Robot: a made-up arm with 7 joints.
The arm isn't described. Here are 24 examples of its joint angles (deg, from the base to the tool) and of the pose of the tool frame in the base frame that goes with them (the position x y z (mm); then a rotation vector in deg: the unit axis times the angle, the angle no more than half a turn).
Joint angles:
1: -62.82 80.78 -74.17 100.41 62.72 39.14 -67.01
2: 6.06 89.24 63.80 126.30 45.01 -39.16 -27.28
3: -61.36 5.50 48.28 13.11 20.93 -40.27 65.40
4: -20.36 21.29 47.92 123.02 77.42 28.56 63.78
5: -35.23 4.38 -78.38 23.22 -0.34 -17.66 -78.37
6: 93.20 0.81 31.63 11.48 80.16 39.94 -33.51
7: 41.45 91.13 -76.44 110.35 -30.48 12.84 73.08
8: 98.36 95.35 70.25 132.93 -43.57 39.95 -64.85
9: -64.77 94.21 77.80 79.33 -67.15 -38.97 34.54
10: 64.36 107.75 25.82 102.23 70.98 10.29 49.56
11: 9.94 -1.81 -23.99 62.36 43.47 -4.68 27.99
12: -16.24 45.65 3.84 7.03 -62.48 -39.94 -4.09
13: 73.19 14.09 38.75 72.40 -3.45 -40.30 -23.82
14: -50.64 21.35 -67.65 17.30 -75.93 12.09 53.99
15: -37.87 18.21 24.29 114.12 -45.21 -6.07 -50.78
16: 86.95 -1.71 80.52 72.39 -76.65 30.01 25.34
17: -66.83 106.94 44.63 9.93 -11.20 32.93 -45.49
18: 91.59 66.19 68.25 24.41 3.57 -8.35 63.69
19: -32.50 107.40 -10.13 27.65 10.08 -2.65 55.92
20: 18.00 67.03 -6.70 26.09 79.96 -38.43 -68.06
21: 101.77 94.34 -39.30 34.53 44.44 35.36 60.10
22: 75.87 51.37 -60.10 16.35 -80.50 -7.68 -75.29
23: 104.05 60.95 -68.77 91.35 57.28 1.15 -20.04
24: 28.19 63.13 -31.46 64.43 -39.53 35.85 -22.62
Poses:
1: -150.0 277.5 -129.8 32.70 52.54 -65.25
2: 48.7 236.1 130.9 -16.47 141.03 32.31
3: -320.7 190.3 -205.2 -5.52 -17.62 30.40
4: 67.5 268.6 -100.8 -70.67 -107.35 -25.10
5: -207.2 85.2 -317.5 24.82 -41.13 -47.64
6: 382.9 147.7 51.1 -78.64 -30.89 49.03
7: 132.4 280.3 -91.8 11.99 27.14 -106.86
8: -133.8 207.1 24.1 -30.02 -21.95 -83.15
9: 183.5 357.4 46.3 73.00 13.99 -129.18
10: -46.0 269.8 192.8 40.86 -126.97 -84.16
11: 190.1 51.7 -264.2 -62.55 -70.61 0.64
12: -55.0 402.2 -265.2 16.26 -5.38 -72.25
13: 261.1 290.2 57.0 -37.00 143.45 -73.64
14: -275.4 217.9 -251.5 -56.30 97.61 -124.72
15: 44.4 230.9 -180.0 97.27 -93.75 -20.61
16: 272.8 280.5 13.0 15.29 -74.95 48.22
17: 130.6 487.4 32.5 150.22 26.30 -32.85
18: 88.5 492.7 29.3 17.18 -165.78 23.76
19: 119.4 480.4 38.6 35.43 25.47 -42.22
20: 120.0 462.2 -122.0 89.89 -71.68 114.63
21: 19.1 485.9 82.4 0.40 -97.05 15.51
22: 269.6 395.7 -42.5 -129.65 66.51 90.19
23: 221.8 228.3 120.8 18.39 -134.10 -20.09
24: 215.2 345.0 -116.5 114.68 -32.82 -49.24
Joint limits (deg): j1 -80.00..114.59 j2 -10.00..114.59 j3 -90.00..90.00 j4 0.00..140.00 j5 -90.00..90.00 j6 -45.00..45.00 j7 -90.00..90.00
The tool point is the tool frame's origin. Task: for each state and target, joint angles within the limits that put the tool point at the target. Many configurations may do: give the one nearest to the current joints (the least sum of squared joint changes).
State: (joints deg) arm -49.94 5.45 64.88 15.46 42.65 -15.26 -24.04
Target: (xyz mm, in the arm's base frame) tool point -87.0 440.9 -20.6
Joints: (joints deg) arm -76.68 45.52 90.00 64.71 42.65 -15.26 -24.04
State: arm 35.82 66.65 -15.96 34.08 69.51 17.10 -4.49
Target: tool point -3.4 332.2 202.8
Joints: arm 57.85 108.87 12.44 83.82 69.51 17.10 -4.49
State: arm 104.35 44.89 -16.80 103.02 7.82 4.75 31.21
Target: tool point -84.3 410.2 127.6
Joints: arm 114.59 83.27 20.64 67.32 7.82 4.75 31.21
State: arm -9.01 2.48 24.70 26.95 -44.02 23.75 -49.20
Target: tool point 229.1 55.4 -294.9
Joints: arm 26.32 -10.00 -3.08 25.26 -44.02 23.75 -49.20
